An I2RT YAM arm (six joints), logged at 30 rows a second.
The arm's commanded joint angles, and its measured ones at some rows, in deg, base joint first. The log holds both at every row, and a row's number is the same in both.
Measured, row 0:
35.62, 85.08, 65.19, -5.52, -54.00, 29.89
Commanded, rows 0 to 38:
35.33, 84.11, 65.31, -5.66, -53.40, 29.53
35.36, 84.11, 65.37, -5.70, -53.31, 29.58
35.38, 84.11, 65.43, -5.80, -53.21, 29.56
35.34, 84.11, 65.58, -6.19, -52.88, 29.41
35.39, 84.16, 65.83, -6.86, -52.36, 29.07
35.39, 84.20, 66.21, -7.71, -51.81, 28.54
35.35, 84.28, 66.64, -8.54, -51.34, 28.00
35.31, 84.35, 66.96, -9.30, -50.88, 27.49
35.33, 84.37, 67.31, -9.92, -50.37, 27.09
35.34, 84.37, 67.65, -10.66, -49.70, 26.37
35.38, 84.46, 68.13, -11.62, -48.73, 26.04
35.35, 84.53, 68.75, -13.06, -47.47, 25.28
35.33, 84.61, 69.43, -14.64, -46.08, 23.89
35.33, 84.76, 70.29, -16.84, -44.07, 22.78
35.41, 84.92, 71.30, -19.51, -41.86, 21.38
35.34, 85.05, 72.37, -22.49, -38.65, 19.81
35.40, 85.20, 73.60, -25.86, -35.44, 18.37
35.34, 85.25, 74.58, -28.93, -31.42, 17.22
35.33, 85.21, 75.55, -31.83, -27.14, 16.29
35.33, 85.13, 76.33, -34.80, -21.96, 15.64
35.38, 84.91, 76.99, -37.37, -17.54, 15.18
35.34, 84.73, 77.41, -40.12, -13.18, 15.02
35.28, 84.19, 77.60, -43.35, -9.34, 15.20
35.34, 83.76, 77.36, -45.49, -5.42, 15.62
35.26, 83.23, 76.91, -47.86, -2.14, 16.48
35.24, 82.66, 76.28, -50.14, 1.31, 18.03
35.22, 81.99, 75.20, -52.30, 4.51, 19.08
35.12, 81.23, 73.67, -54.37, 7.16, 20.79
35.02, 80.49, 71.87, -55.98, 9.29, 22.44
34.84, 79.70, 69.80, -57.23, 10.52, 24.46
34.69, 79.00, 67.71, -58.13, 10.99, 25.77
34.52, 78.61, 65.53, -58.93, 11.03, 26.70
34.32, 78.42, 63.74, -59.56, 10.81, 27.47
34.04, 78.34, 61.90, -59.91, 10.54, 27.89
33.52, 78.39, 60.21, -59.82, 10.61, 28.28
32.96, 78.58, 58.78, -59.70, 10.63, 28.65
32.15, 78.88, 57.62, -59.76, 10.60, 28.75
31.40, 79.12, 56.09, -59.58, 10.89, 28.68
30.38, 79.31, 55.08, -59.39, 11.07, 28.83
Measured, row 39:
33.12, 78.98, 58.96, -56.03, 7.11, 26.15
